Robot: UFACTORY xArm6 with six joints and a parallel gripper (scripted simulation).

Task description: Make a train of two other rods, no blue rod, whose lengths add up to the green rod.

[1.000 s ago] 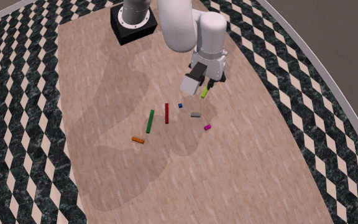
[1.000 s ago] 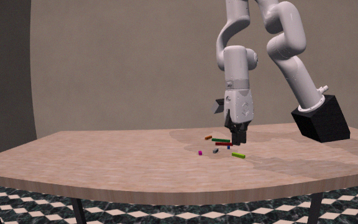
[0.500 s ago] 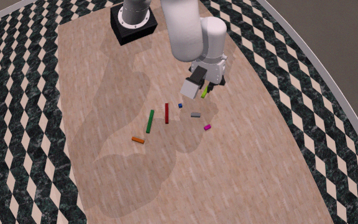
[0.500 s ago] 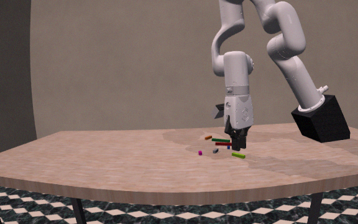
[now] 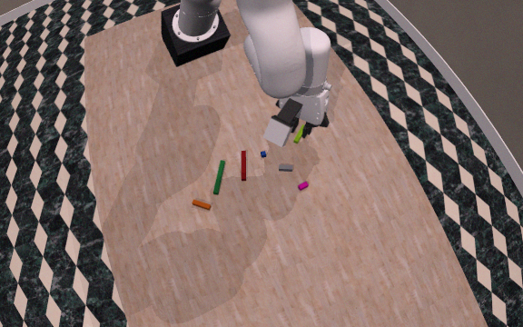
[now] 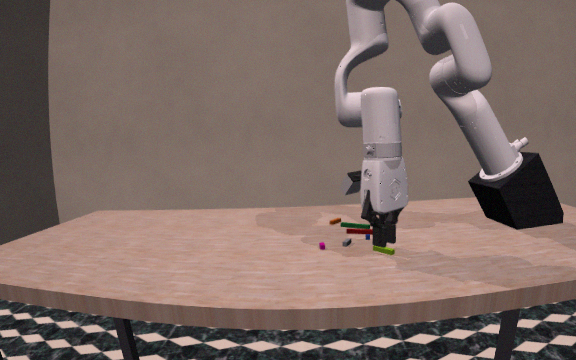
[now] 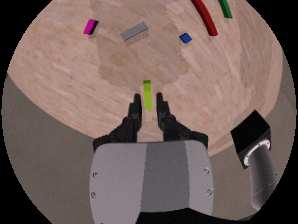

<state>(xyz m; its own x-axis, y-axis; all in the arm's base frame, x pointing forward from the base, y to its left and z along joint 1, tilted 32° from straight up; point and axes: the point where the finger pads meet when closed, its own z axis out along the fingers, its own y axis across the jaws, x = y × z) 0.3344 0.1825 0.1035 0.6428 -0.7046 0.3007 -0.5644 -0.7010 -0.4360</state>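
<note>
The lime rod is 30 mm below my hand. Also, from my hand: grey rod: 80 mm ahead, 60 mm to the right, 30 mm below; small blue rod: 90 mm to the right, 30 mm below, 30 mm ahead; magenta rod: 130 mm ahead, 30 mm to the right, 30 mm below.
</note>
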